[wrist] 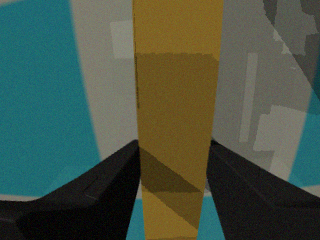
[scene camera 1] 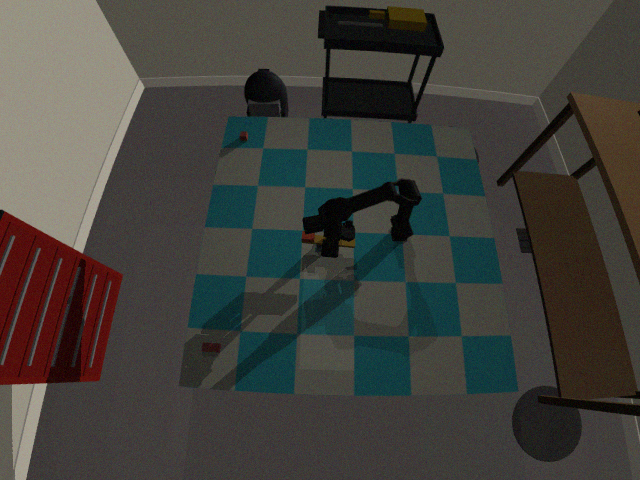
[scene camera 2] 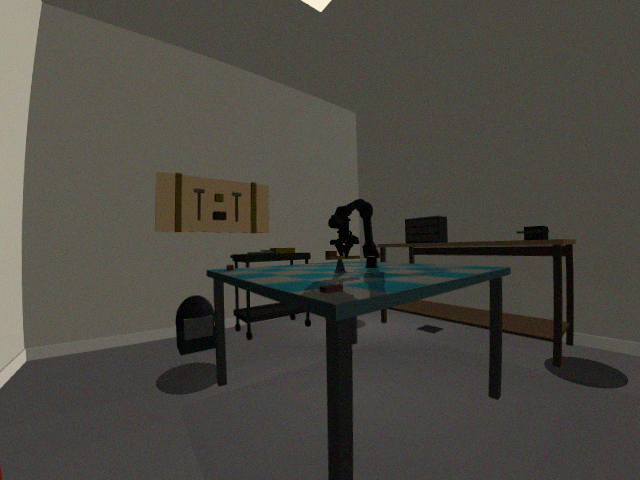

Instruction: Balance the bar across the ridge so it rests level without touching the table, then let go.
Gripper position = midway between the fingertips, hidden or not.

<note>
In view: the gripper (scene camera 1: 330, 241) and a bar (wrist: 176, 64).
The gripper also shows in the wrist view (wrist: 173, 147).
</note>
